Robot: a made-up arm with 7 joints. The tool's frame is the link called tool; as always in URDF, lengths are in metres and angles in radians. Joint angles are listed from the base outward.
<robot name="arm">
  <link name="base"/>
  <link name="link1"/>
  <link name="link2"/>
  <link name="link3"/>
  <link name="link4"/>
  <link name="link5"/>
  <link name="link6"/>
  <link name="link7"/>
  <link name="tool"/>
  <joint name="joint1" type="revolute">
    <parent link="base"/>
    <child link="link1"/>
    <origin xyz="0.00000 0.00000 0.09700" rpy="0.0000 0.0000 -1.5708"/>
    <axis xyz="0 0 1"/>
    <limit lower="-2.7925" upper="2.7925"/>
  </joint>
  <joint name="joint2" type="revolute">
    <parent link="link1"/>
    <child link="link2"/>
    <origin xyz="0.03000 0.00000 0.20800" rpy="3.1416 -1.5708 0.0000"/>
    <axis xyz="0 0 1"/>
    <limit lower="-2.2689" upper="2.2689"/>
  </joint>
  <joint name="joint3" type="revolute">
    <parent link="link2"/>
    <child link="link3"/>
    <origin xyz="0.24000 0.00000 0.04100" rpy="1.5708 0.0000 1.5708"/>
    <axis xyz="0 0 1"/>
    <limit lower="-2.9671" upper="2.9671"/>
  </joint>
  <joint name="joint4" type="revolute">
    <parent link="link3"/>
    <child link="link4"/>
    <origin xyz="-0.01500 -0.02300 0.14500" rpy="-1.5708 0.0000 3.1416"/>
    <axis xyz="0 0 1"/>
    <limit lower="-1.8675" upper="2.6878"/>
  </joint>
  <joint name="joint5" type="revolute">
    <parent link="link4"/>
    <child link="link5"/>
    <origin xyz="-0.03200 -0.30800 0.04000" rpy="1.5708 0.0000 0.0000"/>
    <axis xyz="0 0 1"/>
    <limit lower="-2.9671" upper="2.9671"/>
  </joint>
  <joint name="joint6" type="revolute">
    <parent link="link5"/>
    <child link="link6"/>
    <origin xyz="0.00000 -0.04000 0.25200" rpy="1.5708 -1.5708 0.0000"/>
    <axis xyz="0 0 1"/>
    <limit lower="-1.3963" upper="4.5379"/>
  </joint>
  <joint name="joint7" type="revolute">
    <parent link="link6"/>
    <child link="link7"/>
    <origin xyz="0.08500 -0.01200 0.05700" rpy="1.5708 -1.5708 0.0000"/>
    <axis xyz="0 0 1"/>
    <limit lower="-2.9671" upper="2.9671"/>
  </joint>
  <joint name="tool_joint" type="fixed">
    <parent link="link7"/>
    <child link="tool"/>
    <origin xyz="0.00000 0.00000 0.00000" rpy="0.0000 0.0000 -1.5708"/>
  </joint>
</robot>
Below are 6 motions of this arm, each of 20 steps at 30 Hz.
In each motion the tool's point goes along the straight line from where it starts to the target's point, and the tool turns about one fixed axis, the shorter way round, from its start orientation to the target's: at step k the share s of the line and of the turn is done. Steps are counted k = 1, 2, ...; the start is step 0. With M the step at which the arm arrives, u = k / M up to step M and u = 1 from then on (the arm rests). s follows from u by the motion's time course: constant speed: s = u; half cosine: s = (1 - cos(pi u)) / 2; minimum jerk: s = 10 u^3 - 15 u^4 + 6 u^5.
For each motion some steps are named. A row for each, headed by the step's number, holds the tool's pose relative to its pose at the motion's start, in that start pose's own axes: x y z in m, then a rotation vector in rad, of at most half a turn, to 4 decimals.
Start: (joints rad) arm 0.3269 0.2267 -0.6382 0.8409 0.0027 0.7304 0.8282
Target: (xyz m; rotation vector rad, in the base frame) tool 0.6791 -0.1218 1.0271 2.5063 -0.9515 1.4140
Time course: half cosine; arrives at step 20
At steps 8, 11, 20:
8: -0.1293 0.0032 0.1238 -0.1826 -0.1581 -0.2229
11: -0.2165 0.0054 0.2072 -0.3057 -0.2647 -0.3730
20: -0.3743 0.0093 0.3583 -0.5286 -0.4577 -0.6452

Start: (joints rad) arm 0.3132 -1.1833 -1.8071 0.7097 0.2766 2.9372 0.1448
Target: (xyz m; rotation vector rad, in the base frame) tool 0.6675 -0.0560 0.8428 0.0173 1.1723 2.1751
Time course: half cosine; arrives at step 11
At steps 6, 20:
6: 0.0420 0.0836 0.0479 -0.1385 0.0120 -0.0317
20: 0.0736 0.1464 0.0839 -0.2425 0.0210 -0.0555

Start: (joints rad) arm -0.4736 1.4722 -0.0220 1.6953 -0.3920 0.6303 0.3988
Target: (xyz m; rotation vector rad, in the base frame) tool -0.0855 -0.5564 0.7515 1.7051 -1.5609 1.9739
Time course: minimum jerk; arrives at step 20
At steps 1, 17, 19, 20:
1: -0.0004 0.0004 0.0006 -0.0003 -0.0006 0.0004
17: -0.3772 0.3627 0.4745 -0.2556 -0.4941 0.3180
19: -0.3871 0.3722 0.4869 -0.2622 -0.5070 0.3263
20: -0.3875 0.3726 0.4874 -0.2625 -0.5076 0.3267

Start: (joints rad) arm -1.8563 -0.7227 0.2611 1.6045 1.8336 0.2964 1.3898
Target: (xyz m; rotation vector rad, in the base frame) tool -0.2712 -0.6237 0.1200 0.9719 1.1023 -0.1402
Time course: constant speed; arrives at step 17
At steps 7, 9, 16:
7: -0.0280 -0.0129 -0.1010 0.1158 -0.0661 -0.0266
9: -0.0360 -0.0166 -0.1299 0.1488 -0.0849 -0.0342
16: -0.0639 -0.0295 -0.2309 0.2646 -0.1510 -0.0609

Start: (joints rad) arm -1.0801 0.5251 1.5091 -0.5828 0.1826 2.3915 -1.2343
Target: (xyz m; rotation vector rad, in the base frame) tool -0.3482 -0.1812 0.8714 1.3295 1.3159 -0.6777
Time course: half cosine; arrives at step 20
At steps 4, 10, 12, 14, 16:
4: -0.0113 0.0336 -0.0037 -0.1419 0.0148 0.0664
10: -0.0591 0.1759 -0.0196 -0.7429 0.0774 0.3478
12: -0.0773 0.2303 -0.0256 -0.9725 0.1013 0.4553
14: -0.0938 0.2793 -0.0310 -1.1796 0.1229 0.5523
16: -0.1069 0.3183 -0.0354 -1.3440 0.1400 0.6292

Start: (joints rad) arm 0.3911 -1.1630 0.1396 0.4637 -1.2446 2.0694 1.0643
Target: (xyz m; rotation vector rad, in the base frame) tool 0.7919 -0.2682 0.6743 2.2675 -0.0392 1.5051
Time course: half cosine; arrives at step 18
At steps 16, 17, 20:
16: 0.1442 0.3974 -0.4847 -1.1405 -0.6725 -0.1150
17: 0.1475 0.4066 -0.4960 -1.1670 -0.6882 -0.1177
20: 0.1487 0.4097 -0.4998 -1.1759 -0.6934 -0.1186

